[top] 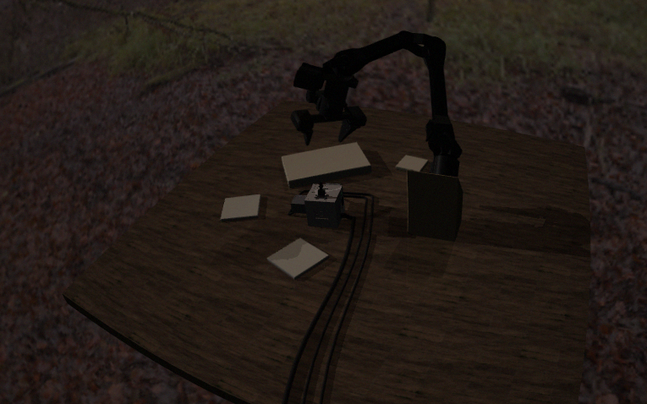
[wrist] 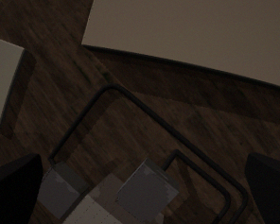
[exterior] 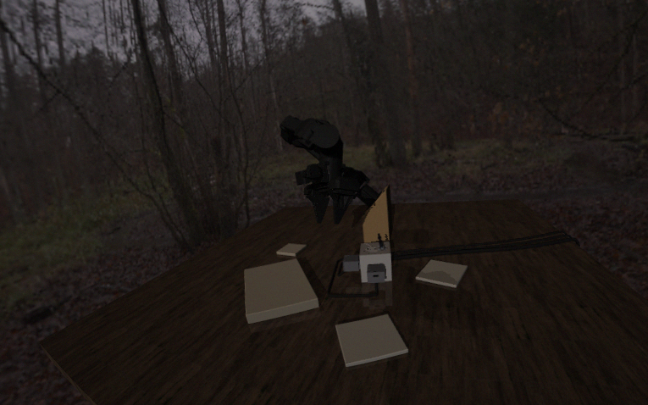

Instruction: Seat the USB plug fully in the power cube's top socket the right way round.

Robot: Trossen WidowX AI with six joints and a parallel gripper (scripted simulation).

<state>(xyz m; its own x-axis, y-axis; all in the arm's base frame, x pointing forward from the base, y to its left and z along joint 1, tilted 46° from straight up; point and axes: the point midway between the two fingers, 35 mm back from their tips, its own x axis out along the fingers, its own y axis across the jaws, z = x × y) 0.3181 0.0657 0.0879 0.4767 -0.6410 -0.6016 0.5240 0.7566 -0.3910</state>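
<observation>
My gripper tip is 11 cm to the right of the dark USB plug, 7 cm above it and 6 cm past it. From my gripper tip the other things lie so: thick slab 14 cm below, 12 cm to the right, 9 cm ahead; then USB socket 12 cm to the left, 9 cm below, 6 cm behind; then flat pale tile 19 cm ahead, 16 cm to the left, 15 cm below.
</observation>
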